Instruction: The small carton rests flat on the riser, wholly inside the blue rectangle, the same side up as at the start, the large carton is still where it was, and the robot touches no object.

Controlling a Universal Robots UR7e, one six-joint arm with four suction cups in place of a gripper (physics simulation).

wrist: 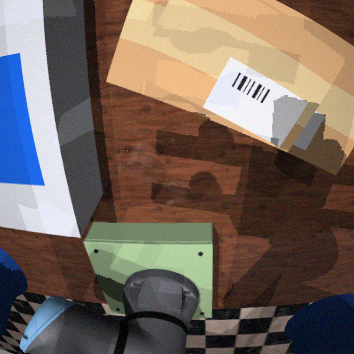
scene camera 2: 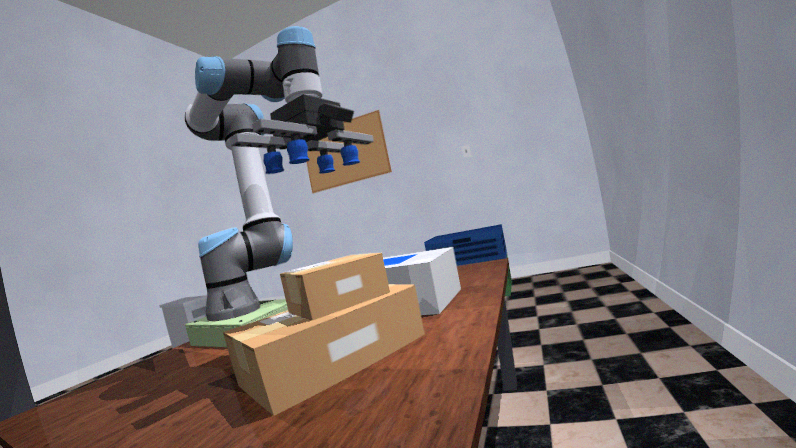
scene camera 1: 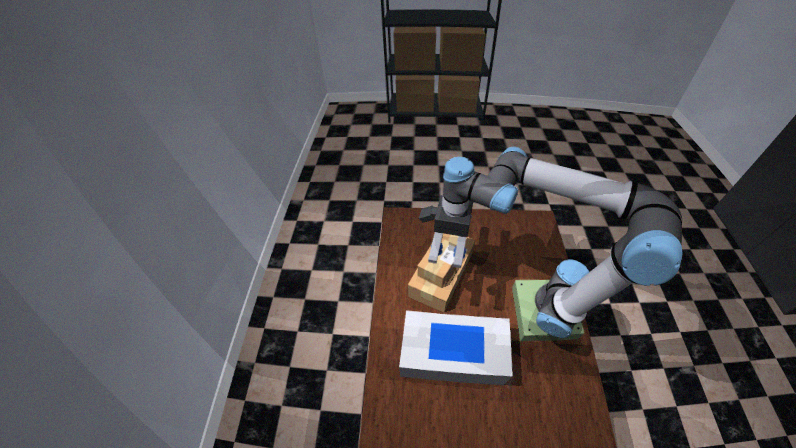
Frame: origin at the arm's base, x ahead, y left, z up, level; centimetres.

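Seen in the pictures: hand at its tool point: [wrist: 163,242] [scene camera 2: 314,166] [scene camera 1: 451,235]; arm's base at its link origin: [wrist: 160,292] [scene camera 2: 234,312].
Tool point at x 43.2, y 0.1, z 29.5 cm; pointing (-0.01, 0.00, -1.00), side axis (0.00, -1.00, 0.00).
Offsets run from my tool point to a thing's middle.
The small carton @(dx +3.1, dy -4.0, dz -22.0 cm) [scene camera 1: 434,273] [scene camera 2: 323,292] [wrist: 250,95] lies flat on top of the large carton @(dx +1.9, dy -7.2, dz -30.6 cm) [scene camera 1: 428,296] [scene camera 2: 300,367] [wrist: 342,117], with its barcode label facing up. The large carton lies on the table, set at an angle. The white riser @(dx -8.5, dy +25.3, dz -29.5 cm) [scene camera 1: 414,339] [scene camera 2: 442,283] [wrist: 62,210] stands beside the large carton, and the blue rectangle @(dx -8.5, dy +25.3, dz -23.5 cm) [scene camera 1: 456,343] [scene camera 2: 399,259] [wrist: 17,125] on its top is bare. My gripper [scene camera 1: 447,253] [scene camera 2: 311,156] is open; its four blue cups hang above the cartons with a clear gap and hold nothing. Parts of two cups show in the wrist view.
The green base plate [scene camera 1: 526,311] [scene camera 2: 208,335] [wrist: 150,257] carries the arm beside the riser and cartons. A blue box [scene camera 2: 479,244] stands beyond the riser. A shelf rack [scene camera 1: 440,18] with brown boxes stands by the back wall.
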